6 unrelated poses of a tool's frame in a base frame.
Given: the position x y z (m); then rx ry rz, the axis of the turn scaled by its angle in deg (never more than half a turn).
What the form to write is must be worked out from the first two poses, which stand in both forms.
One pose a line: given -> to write
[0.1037 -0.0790 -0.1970 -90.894 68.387 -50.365] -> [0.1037 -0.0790 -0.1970 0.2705 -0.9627 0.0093 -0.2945 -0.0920 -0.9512]
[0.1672 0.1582 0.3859 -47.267 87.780 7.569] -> [0.1672 0.1582 0.3859 0.0889 -0.4124 -0.9066 -0.5616 0.7310 -0.3876]
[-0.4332 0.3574 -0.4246 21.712 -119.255 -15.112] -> [-0.4332 0.3574 -0.4246 -0.4838 -0.3706 0.7928 -0.1611 0.9281 0.3355]
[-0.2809 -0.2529 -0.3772 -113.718 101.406 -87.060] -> [-0.2809 -0.2529 -0.3772 -0.1583 -0.7869 0.5965 -0.7087 -0.3301 -0.6235]
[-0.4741 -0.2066 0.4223 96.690 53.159 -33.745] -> [-0.4741 -0.2066 0.4223 0.5746 0.2874 -0.7664 0.8158 -0.1254 0.5646]
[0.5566 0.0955 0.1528 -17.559 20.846 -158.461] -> [0.5566 0.0955 0.1528 -0.9211 -0.3518 0.1666 0.2968 -0.9116 -0.2844]
